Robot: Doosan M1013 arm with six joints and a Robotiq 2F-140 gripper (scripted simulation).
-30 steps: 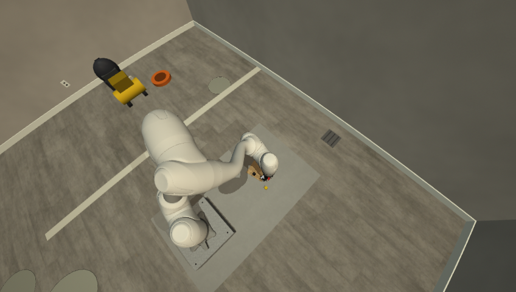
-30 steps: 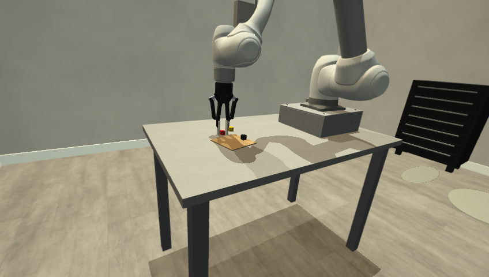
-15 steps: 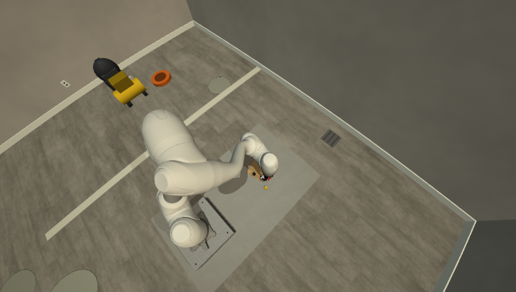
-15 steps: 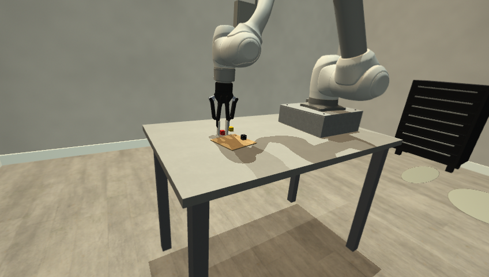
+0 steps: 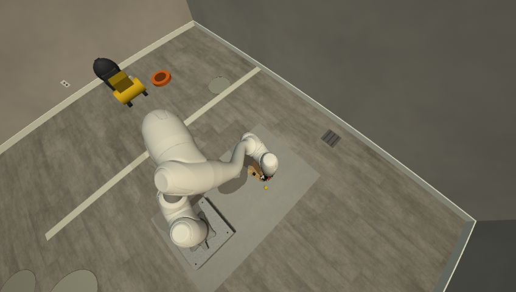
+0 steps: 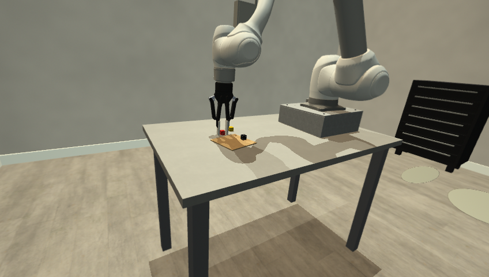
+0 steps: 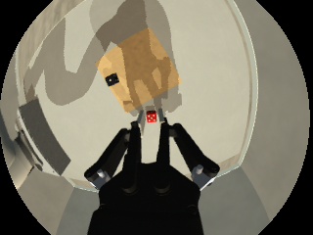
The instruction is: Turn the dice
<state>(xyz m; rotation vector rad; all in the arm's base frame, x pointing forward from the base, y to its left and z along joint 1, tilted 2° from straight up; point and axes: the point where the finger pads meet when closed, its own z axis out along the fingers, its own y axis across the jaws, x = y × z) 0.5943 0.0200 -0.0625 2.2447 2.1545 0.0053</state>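
The tan mat lies 2 cm behind my hand, 10 cm to the left of it and 3 cm below it. The rest, counted from my hand: yellow die: 6 cm behind, 5 cm to the right, 2 cm below; red die: 2 cm below; small white die: 7 cm behind, 9 cm to the left, 2 cm below.
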